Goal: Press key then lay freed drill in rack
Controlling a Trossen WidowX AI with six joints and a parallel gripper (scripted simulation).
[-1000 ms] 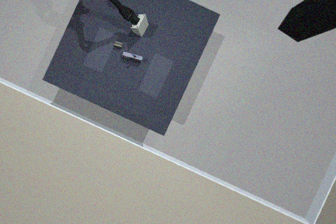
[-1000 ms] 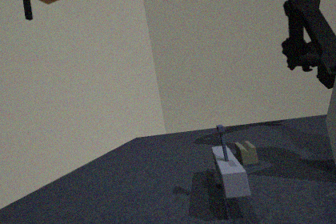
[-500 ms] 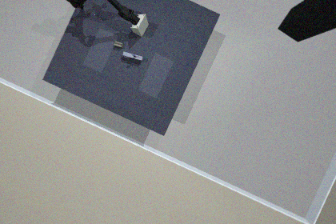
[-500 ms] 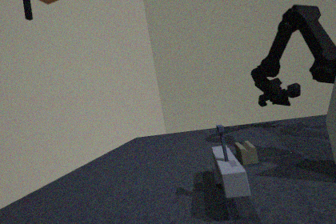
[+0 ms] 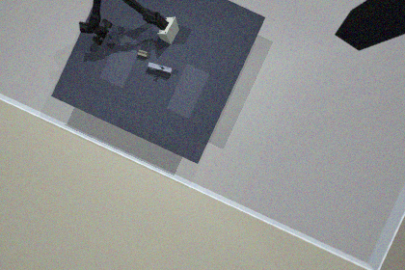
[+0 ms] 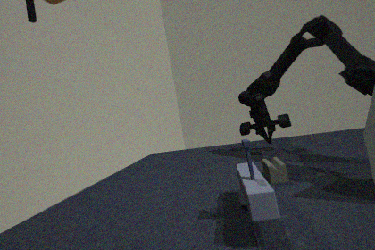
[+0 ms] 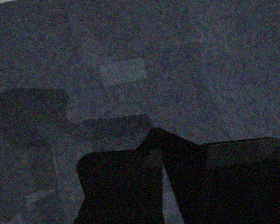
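Now: the block 520 mm to the left of my gripper tip, 30 mm above it and 10 mm behind it.
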